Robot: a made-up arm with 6 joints.
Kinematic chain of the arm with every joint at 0, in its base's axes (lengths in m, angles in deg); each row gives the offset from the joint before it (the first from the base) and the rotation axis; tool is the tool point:
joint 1: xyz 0 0 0.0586 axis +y
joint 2: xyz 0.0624 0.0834 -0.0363 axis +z
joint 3: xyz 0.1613 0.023 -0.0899 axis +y
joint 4: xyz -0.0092 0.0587 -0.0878 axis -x
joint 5: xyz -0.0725 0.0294 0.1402 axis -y
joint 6: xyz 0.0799 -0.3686 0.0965 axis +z
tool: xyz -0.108 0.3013 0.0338
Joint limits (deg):
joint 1: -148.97..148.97
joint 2: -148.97..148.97
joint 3: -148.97..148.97
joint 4: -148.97..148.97
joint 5: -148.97..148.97
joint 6: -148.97..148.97
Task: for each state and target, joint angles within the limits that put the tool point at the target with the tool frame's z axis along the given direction. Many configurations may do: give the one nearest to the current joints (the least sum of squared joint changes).
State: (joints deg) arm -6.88 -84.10 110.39 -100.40 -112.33 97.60
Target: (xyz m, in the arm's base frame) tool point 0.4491 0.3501 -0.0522 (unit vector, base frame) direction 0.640 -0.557 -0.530
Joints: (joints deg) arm -48.29 -111.69 71.14 -132.03 -108.34 64.17
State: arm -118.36 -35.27 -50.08 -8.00 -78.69 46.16
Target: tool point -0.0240 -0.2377 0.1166 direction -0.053 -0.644 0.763
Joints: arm -94.48 -46.74 -17.54 -20.71 -109.09 46.77
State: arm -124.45 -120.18 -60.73 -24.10 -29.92 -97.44
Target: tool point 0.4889 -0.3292 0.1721 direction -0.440 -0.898 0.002
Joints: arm -105.69 -78.27 -14.86 -19.90 -79.14 -111.20
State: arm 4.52 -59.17 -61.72 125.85 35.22 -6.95
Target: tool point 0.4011 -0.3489 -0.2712 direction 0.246 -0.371 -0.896
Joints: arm 10.86 -75.87 -86.44 148.97 53.42 -31.46
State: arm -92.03 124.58 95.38 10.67 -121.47 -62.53
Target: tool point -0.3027 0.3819 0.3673 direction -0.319 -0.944 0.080
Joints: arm -107.06 80.39 141.88 22.68 -147.57 -102.97
